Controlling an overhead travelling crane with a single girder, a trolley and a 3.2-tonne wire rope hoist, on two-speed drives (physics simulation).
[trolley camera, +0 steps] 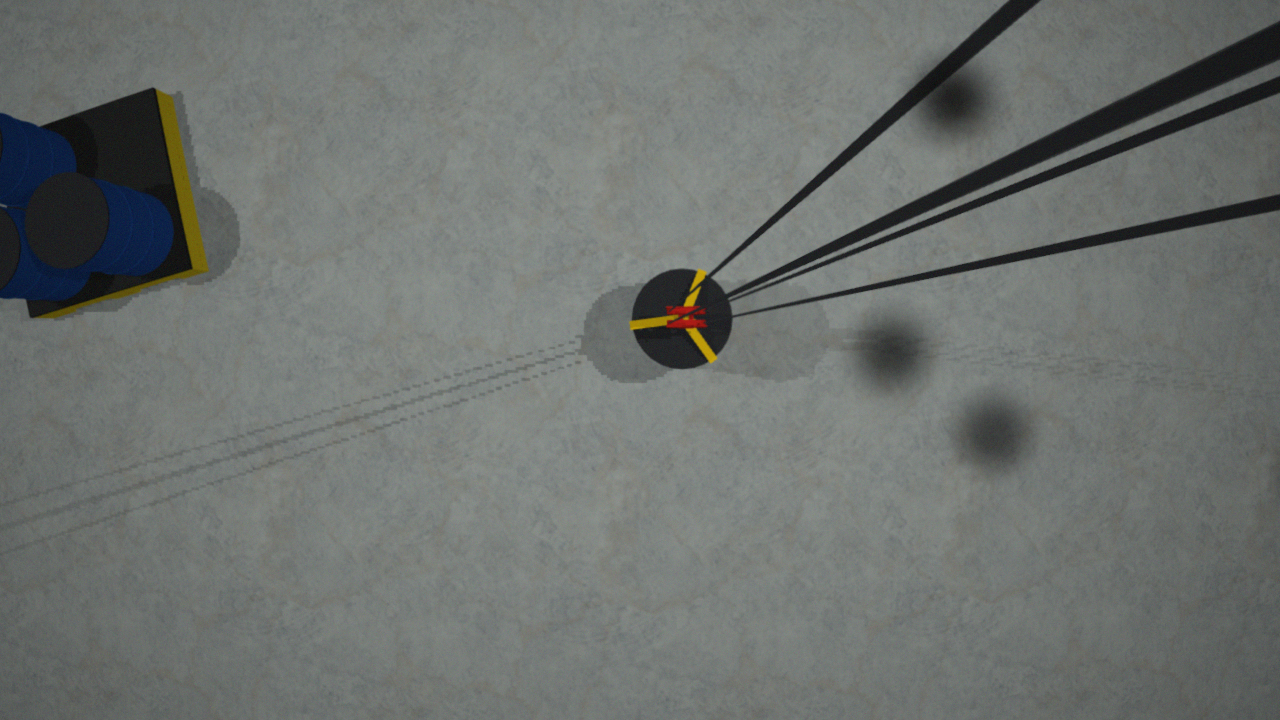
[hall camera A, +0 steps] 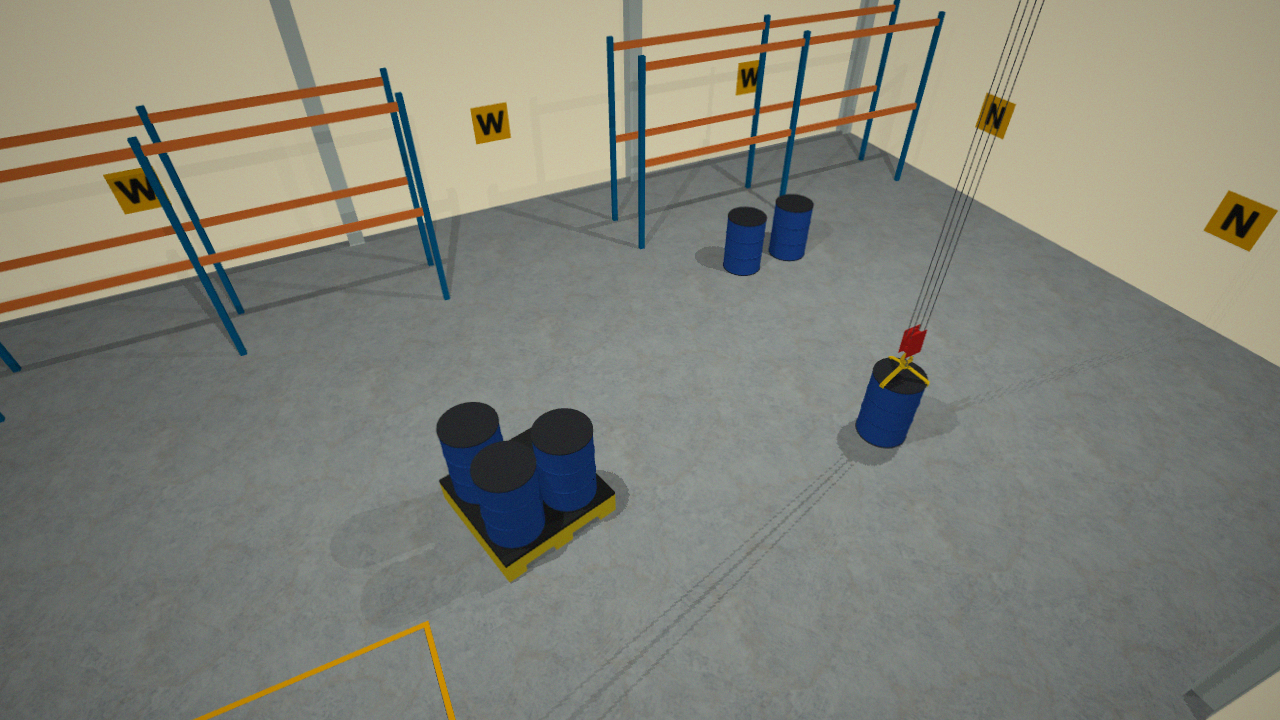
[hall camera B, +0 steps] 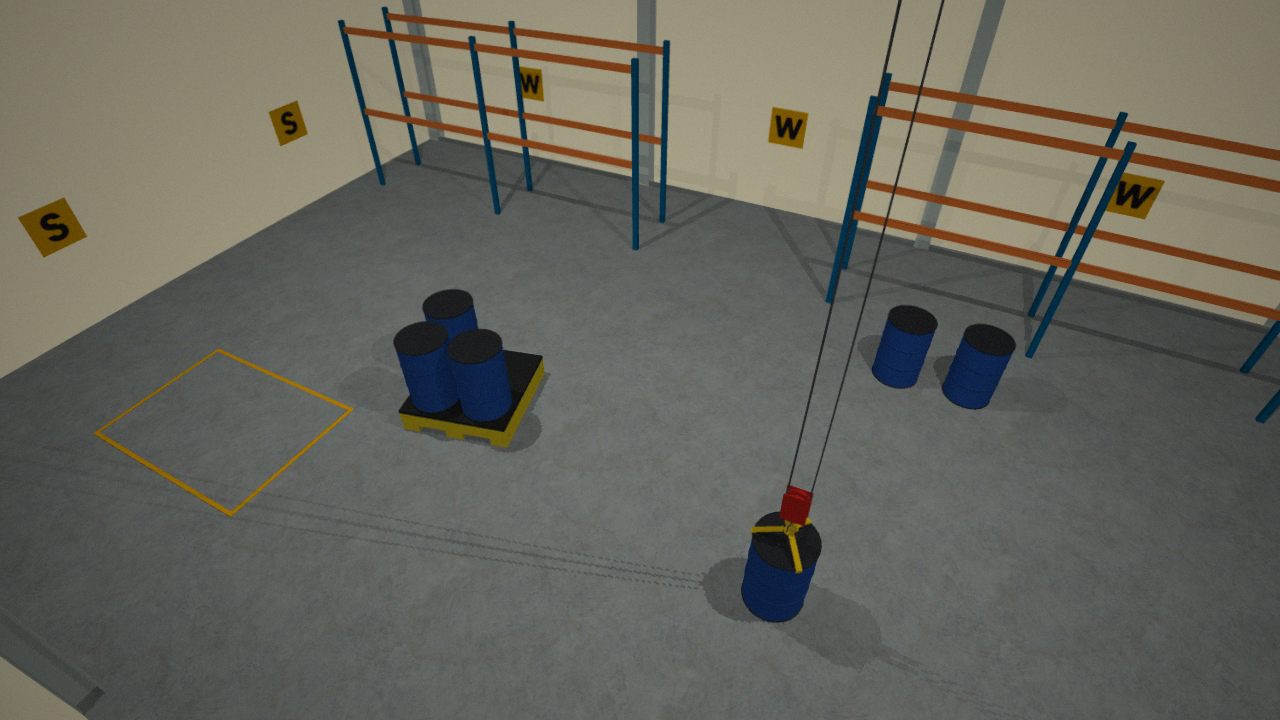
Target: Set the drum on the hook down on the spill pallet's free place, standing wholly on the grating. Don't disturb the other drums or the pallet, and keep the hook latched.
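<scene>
The blue drum (hall camera A: 887,411) (hall camera B: 776,580) (trolley camera: 657,300) hangs low over the floor, well away from the pallet. My gripper (hall camera A: 904,361) (hall camera B: 791,528) (trolley camera: 686,317), a yellow three-armed lifter under the red hook block (hall camera A: 913,341) (hall camera B: 795,505), is shut on this drum's top. The hook latch is too small to tell. The spill pallet (hall camera A: 608,508) (hall camera B: 528,402) (trolley camera: 181,188) has a yellow base and black grating. Three blue drums stand on it: one (hall camera A: 565,456), a second (hall camera A: 469,429) and a third (hall camera A: 512,501). Its free place (hall camera B: 526,365) (trolley camera: 129,129) is bare grating, mostly hidden in hall camera A.
Two more blue drums stand on the floor, one (hall camera A: 743,243) (hall camera B: 904,349) beside the other (hall camera A: 791,229) (hall camera B: 978,368). Blue and orange racks (hall camera A: 641,152) (hall camera B: 635,152) stand along the W wall. A yellow floor outline (hall camera A: 313,668) (hall camera B: 290,462) lies beyond the pallet from the hanging drum.
</scene>
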